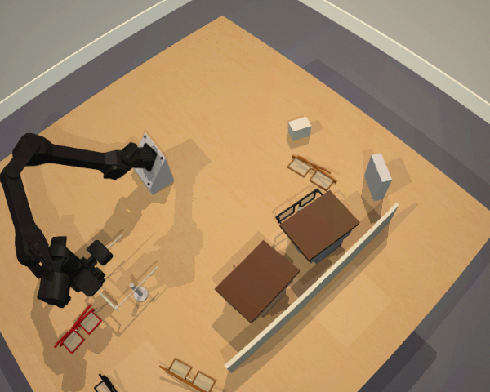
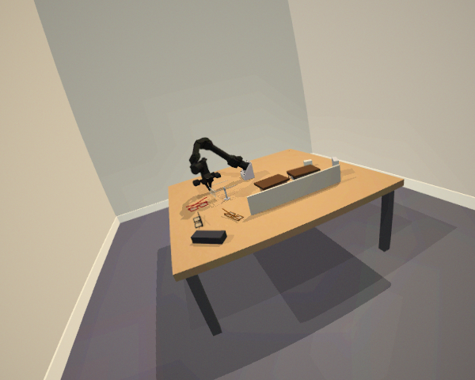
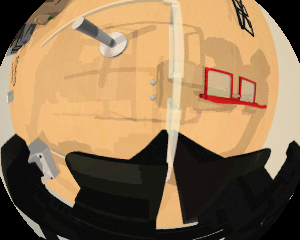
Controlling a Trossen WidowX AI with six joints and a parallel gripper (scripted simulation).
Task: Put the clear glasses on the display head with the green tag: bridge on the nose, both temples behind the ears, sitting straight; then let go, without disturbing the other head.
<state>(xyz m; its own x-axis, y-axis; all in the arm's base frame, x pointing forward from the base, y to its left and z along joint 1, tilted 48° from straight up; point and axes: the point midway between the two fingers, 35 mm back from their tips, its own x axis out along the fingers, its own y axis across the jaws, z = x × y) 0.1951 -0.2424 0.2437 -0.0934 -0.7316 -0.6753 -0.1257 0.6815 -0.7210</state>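
The peg stand is 9 cm ahead of my gripper tip, 8 cm to the left of it and 4 cm below it. The rest, counted from my gripper tip: white wall: 43 cm to the left, 40 cm ahead, 1 cm below; then black box: 49 cm ahead, 12 cm to the right, 4 cm below; then display head: 32 cm to the left, 27 cm ahead.
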